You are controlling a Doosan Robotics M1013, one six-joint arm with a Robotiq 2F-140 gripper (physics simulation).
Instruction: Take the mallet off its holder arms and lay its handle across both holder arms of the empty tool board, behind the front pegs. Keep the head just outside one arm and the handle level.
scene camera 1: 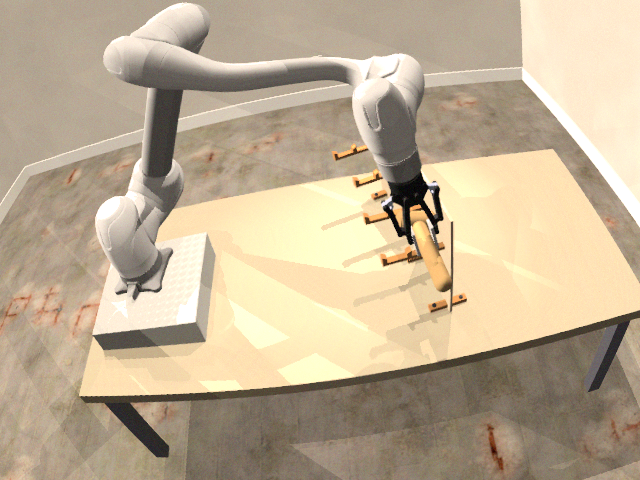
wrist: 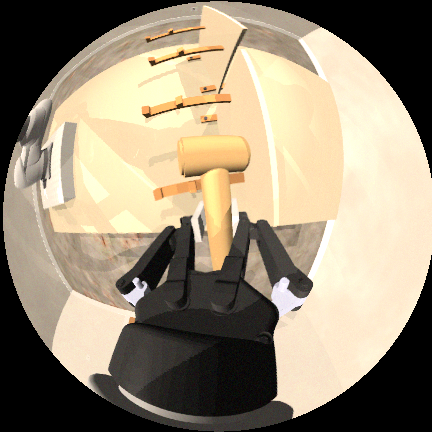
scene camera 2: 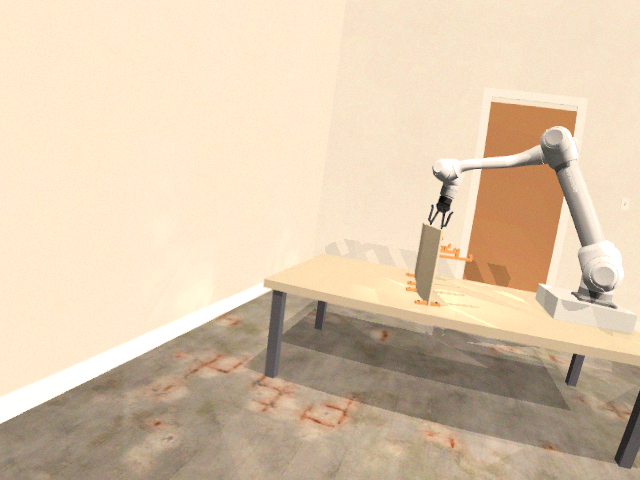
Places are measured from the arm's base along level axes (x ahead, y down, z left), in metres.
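Where they show: gripper, fingertip midpoint: [scene camera 1: 427, 247] [wrist: 218, 208]; arm's base at its link origin: [scene camera 1: 144, 272] [wrist: 46, 162] [scene camera 2: 593, 301].
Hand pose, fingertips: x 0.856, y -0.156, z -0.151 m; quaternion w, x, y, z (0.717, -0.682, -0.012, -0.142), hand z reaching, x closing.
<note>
Things, the pixels of their top centre, and the offset from my fingertips. "pt": a spot on its surface instead. Level surfaces: height alone.
- tan wooden mallet at its top centre: [wrist: 222, 237] [scene camera 1: 428, 240] dx +0.002, dy -0.047, dz -0.026 m
- pair at a spot on its surface: [wrist: 185, 102] pt dx -0.077, dy +0.040, dz +0.185 m
- table at its surface level: dy +0.246 m
My gripper [scene camera 1: 419, 238] [scene camera 2: 440, 223] [wrist: 218, 208] is shut on the handle of a tan wooden mallet [scene camera 1: 433, 262] [wrist: 213, 155]. In the wrist view the handle runs away from the fingers to the cylinder head at the far end. The mallet hangs above the near pair of orange holder arms [scene camera 1: 399, 257] [wrist: 189, 186], close beside a thin upright tool board [scene camera 1: 451, 257] [scene camera 2: 427, 262]. The second arm of this pair [scene camera 1: 377, 218] [wrist: 185, 102] lies farther back. Another pair of arms [scene camera 1: 367, 179] [scene camera 1: 350, 152] [wrist: 185, 52] stands behind them. In scene camera 2 the board hides the mallet.
The table [scene camera 1: 270, 267] [scene camera 2: 347, 281] carries the arm's grey base block [scene camera 1: 182, 295] [scene camera 2: 549, 297] at the left. Small orange board feet [scene camera 1: 447, 303] [scene camera 2: 427, 302] sit near the front right. A brown door [scene camera 2: 518, 190] is behind the table.
</note>
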